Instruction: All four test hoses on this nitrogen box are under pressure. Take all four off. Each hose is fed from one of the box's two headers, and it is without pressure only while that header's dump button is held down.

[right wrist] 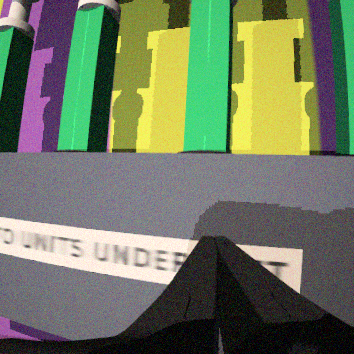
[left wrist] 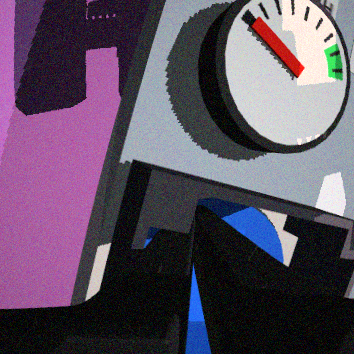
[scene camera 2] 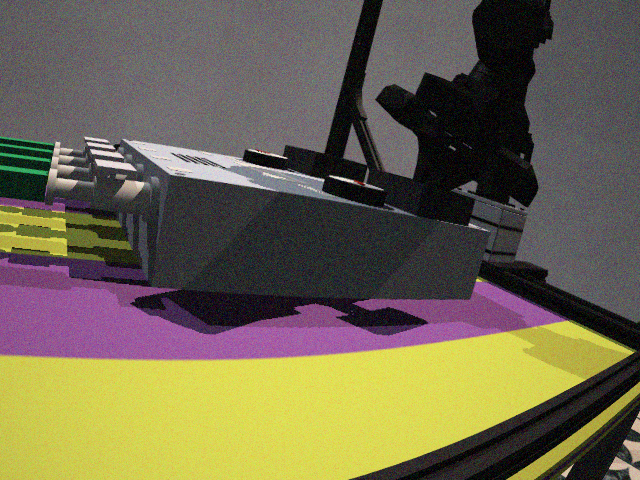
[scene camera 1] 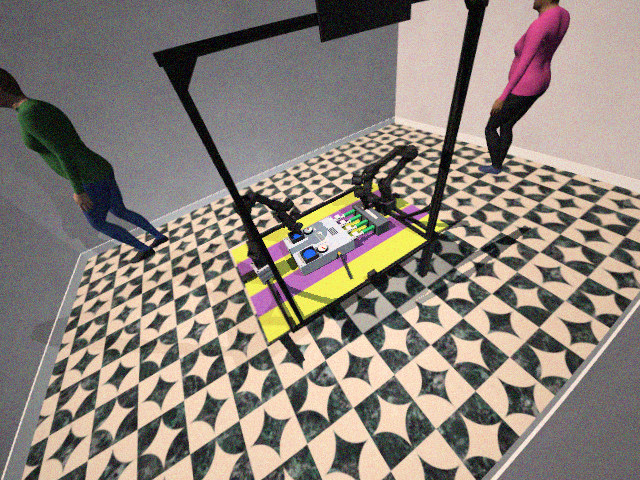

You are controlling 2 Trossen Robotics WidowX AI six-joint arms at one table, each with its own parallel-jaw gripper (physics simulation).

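Where they show: left gripper, fingertip midpoint: (scene camera 2: 409, 209) (scene camera 1: 299, 234); right gripper, fingertip midpoint: (right wrist: 211, 246) (scene camera 1: 364, 209); left arm's base, origin of the base link: (scene camera 2: 491, 200) (scene camera 1: 261, 263); right arm's base, origin of the base link: (scene camera 1: 385, 199).
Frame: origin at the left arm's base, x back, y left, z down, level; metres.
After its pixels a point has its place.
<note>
The nitrogen box (scene camera 1: 336, 237) @[y -0.129, x -0.445, z 0.032 m] (scene camera 2: 310, 242) @[y 0.078, x -0.426, z 0.066 m] lies flat on the table. Green hoses (scene camera 1: 363, 229) @[y -0.192, x -0.606, z 0.047 m] (scene camera 2: 24, 183) @[y 0.019, x -0.645, z 0.054 m] (right wrist: 207, 75) @[y -0.064, x -0.665, z 0.047 m] run from its white connectors (scene camera 2: 116, 180) @[y 0.024, x -0.574, z 0.045 m] to a grey block (scene camera 1: 381, 221) @[y -0.228, x -0.725, z 0.031 m] (right wrist: 100, 190) @[y -0.113, x -0.714, z 0.032 m]. The nearest hose's connector meets the box in scene camera 2; farther ones overlap. My left gripper (left wrist: 190, 216) @[y 0.068, x -0.301, z 0.029 m] is shut, its tips inside a dark guard over a blue dump button (left wrist: 260, 230) @[y 0.037, x -0.296, z 0.030 m] (scene camera 1: 295, 236) @[y 0.069, x -0.271, z 0.030 m]; contact is hidden. The gauge (left wrist: 270, 110) @[y 0.050, x -0.341, z 0.017 m] beside it has its red needle away from the green band. My right gripper (right wrist: 211, 246) @[y -0.067, x -0.739, z 0.030 m] is shut and empty above the grey block's label.
The other blue dump button (scene camera 1: 310, 253) @[y -0.132, x -0.252, z 0.016 m] and its gauge (scene camera 1: 322, 248) @[y -0.151, x -0.324, z 0.016 m] are at the box's near corner. A dark lever (scene camera 1: 347, 266) @[y -0.301, x -0.371, z 0.098 m] sticks out of the box's near side. A black frame (scene camera 1: 211, 139) @[y -0.403, x -0.004, z -0.776 m] stands around the table. Two people stand beyond it.
</note>
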